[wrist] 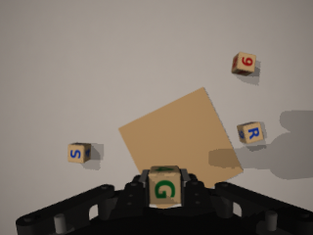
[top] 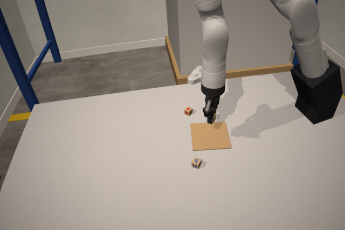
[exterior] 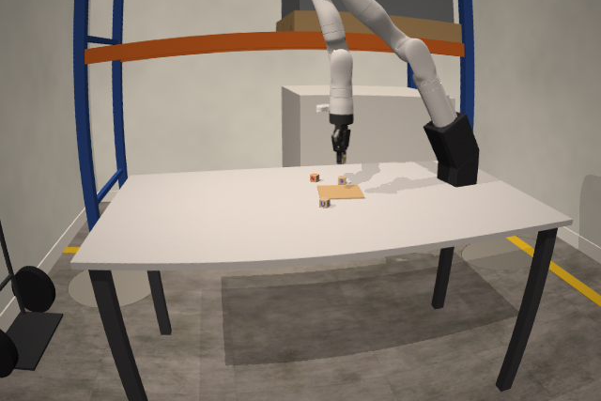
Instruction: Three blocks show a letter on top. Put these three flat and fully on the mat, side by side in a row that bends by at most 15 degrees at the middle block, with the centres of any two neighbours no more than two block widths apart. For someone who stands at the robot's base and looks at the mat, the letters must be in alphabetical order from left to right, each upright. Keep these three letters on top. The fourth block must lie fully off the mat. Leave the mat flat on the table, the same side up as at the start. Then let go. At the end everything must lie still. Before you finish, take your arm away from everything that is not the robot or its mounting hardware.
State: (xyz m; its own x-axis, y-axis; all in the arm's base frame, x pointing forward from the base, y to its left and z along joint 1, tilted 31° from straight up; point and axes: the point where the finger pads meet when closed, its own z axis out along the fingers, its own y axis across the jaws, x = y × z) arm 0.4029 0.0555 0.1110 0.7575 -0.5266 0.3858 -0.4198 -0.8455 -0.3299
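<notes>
The tan mat lies 30 mm to the right of my hand and 120 mm below it. Round my hand: block: 70 mm ahead, 110 mm to the left, 110 mm below.
</notes>
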